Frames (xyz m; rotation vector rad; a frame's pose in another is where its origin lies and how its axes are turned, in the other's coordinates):
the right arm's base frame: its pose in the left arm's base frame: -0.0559 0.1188 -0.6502 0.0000 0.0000 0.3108
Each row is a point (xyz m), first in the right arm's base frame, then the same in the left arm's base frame.
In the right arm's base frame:
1: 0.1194 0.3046 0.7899
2: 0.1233 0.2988 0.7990
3: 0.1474 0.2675 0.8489
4: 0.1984 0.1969 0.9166
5: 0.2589 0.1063 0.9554
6: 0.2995 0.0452 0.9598
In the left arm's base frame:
1: -0.0354 0.4453 0.1397
2: -0.0299 0.4410 0.1488
3: 0.0026 0.4186 0.1987
4: 0.0728 0.3669 0.2664
5: 0.1581 0.2992 0.3052
6: 0.2154 0.2534 0.3096

